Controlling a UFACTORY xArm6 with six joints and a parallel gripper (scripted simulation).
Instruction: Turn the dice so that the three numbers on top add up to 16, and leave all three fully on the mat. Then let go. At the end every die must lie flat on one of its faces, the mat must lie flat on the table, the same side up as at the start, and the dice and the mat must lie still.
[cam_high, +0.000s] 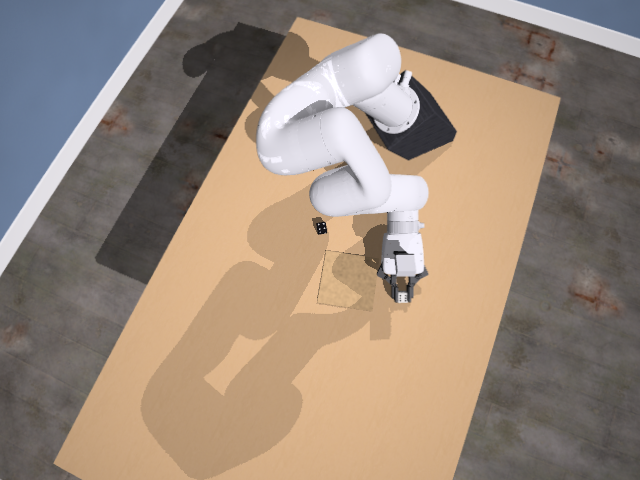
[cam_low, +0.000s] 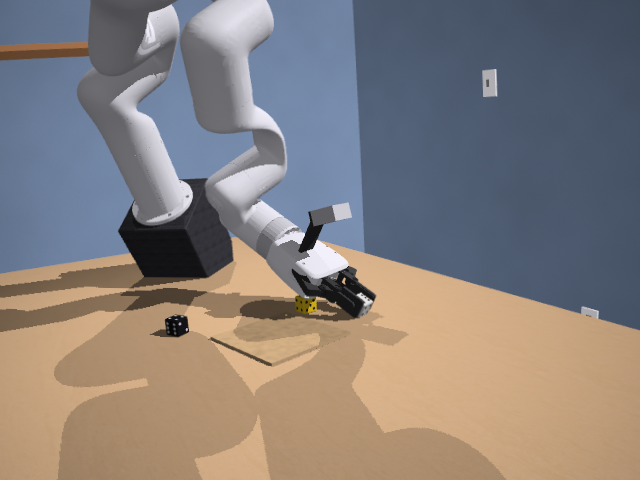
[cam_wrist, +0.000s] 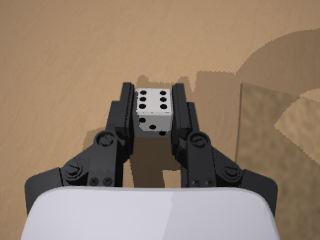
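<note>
My hand is 1 cm short of the white die and 1 cm above it. Also, from my hand: tan mat 14 cm to the right, 2 cm below, 1 cm ahead; then yellow die 7 cm behind, 5 cm to the right, 1 cm below; then black die 25 cm to the right, 9 cm behind, 1 cm below.
</note>
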